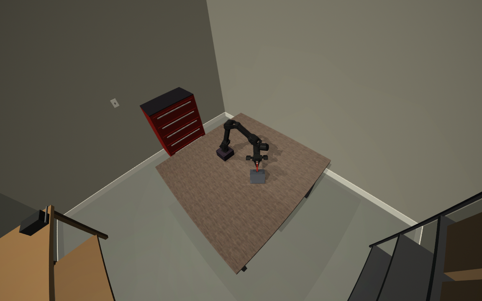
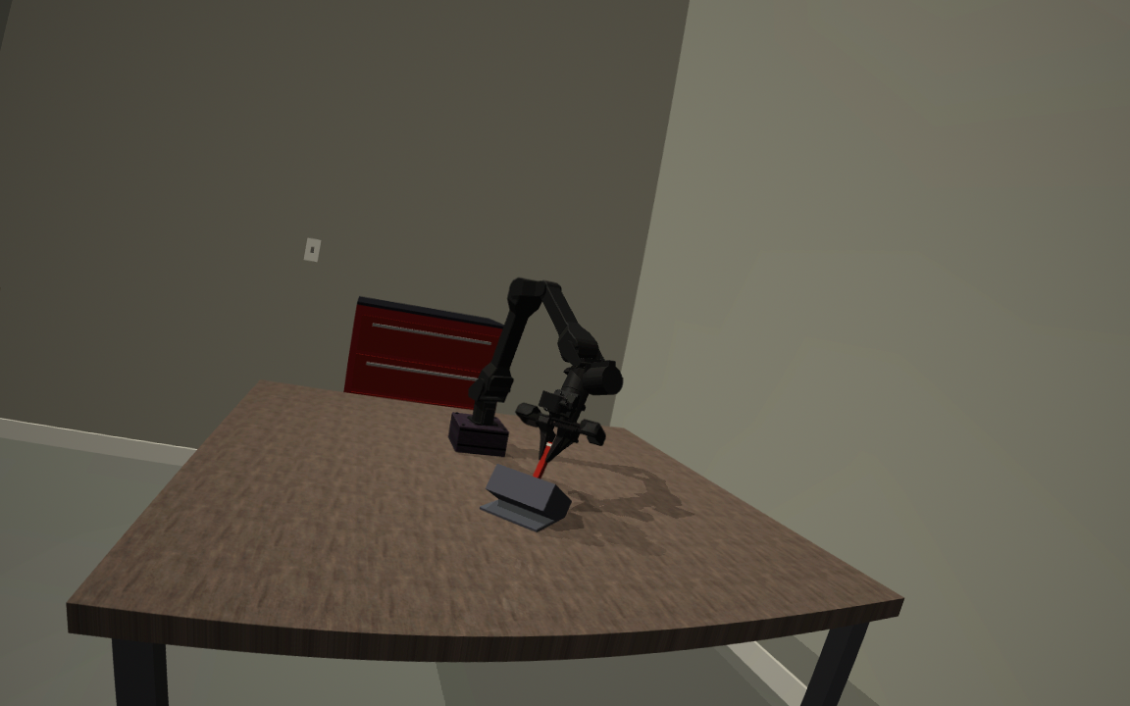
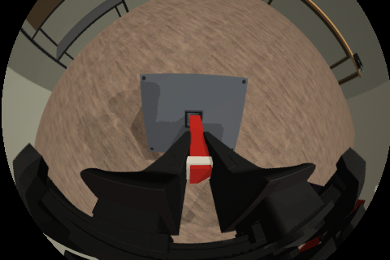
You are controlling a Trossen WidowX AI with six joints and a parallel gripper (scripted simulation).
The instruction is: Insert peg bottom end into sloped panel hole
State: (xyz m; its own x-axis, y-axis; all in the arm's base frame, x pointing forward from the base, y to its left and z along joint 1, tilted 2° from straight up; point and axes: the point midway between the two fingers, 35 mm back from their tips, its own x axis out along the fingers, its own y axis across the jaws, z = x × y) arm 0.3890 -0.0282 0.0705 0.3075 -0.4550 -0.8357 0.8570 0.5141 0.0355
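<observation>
Right now my gripper tip is 20 mm short of the grey sloped panel, 30 mm to the left of it and 70 mm above it. From my gripper tip the other things lie so: red peg 10 mm behind, 10 mm to the left, 10 mm above.
</observation>
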